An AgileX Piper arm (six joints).
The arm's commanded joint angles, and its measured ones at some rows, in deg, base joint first. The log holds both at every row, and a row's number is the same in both.
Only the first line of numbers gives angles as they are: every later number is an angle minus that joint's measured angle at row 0.
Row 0, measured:
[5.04 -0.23 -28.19 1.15 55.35 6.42]
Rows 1 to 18, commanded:
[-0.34 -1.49 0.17 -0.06 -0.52 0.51]
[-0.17 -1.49 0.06 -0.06 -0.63 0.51]
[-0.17 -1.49 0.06 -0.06 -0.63 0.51]
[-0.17 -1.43 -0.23 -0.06 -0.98 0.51]
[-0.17 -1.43 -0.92 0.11 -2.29 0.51]
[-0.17 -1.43 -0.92 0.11 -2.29 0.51]
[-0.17 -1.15 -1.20 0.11 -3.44 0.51]
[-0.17 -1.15 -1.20 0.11 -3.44 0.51]
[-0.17 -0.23 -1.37 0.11 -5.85 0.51]
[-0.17 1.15 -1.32 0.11 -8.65 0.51]
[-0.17 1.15 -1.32 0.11 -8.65 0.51]
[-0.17 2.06 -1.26 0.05 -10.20 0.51]
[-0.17 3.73 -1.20 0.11 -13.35 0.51]
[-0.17 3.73 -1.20 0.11 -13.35 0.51]
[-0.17 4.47 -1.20 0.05 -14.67 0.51]
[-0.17 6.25 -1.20 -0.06 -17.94 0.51]
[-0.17 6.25 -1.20 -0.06 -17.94 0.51]
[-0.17 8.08 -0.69 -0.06 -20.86 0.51]
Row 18, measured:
[0.00 6.19 -1.03 0.05 -15.99 0.00]
